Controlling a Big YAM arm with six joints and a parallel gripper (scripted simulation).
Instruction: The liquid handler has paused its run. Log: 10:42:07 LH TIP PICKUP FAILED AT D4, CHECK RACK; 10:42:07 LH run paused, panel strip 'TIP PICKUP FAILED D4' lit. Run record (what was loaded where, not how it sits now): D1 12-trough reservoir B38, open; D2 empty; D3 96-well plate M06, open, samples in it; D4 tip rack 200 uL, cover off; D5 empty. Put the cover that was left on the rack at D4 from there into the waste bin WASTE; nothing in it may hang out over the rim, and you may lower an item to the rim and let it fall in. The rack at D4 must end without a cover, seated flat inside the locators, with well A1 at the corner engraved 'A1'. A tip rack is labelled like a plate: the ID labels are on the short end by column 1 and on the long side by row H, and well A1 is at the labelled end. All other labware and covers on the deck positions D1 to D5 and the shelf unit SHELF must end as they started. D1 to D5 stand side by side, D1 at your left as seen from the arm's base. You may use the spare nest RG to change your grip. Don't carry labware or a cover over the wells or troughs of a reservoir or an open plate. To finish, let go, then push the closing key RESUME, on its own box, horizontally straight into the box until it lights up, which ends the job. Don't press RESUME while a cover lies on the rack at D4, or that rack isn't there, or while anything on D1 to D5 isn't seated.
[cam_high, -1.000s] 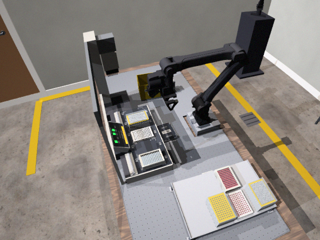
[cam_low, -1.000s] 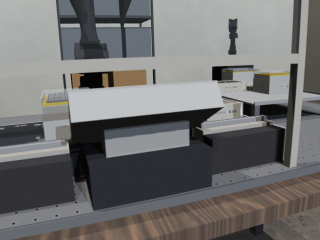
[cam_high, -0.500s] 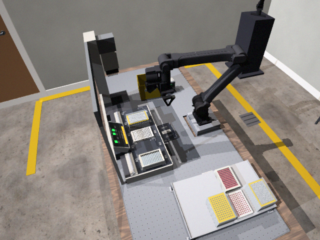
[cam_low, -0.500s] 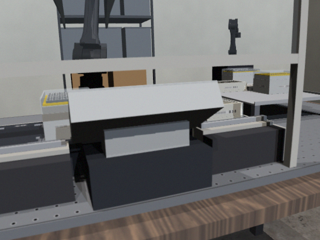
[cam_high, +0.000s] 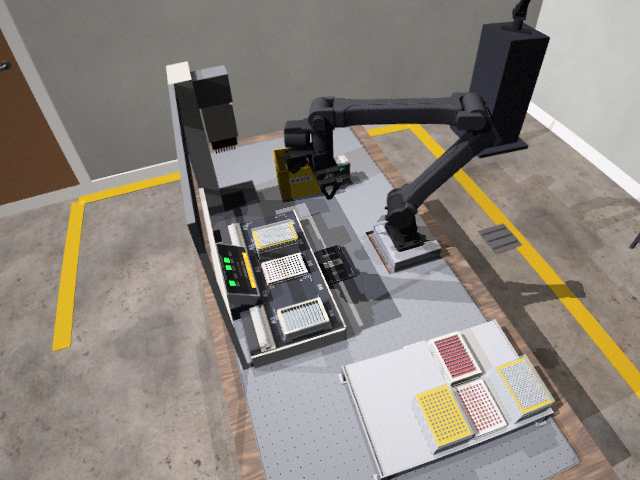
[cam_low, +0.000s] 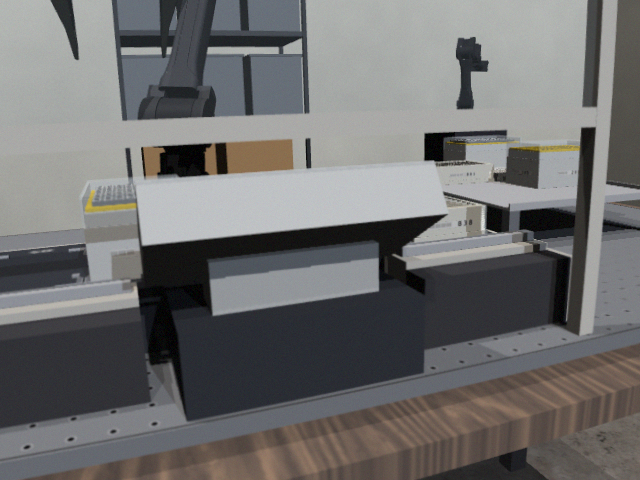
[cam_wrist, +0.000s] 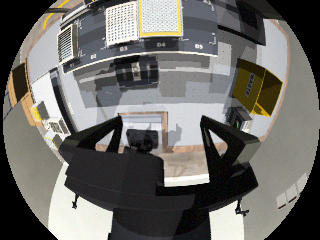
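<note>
The clear cover lies 170 mm ahead of my hand and 140 mm below it. The rest, counted from my hand: white well plate (170 mm ahead, 100 mm to the left, 200 mm below); then reservoir (160 mm ahead, 300 mm to the left, 200 mm below); then resume box (150 mm behind, 300 mm to the right, 200 mm below).
</note>
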